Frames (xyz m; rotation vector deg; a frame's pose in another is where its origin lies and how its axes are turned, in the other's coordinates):
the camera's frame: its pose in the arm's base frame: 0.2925 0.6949 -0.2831 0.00 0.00 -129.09
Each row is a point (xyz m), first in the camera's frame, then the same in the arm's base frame.
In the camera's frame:
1: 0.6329 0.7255 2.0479
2: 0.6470 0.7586 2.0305
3: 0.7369 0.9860 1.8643
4: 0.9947 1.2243 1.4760
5: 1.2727 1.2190 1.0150
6: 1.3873 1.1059 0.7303
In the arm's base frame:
1: 0.4565 -0.2538 1.7648
2: 0.4733 -0.2856 1.7474
3: 0.5931 -0.4988 1.5812
4: 0.6155 -0.8491 1.1929
5: 0.4361 -1.0615 0.7319
6: 0.2761 -1.0792 0.4472

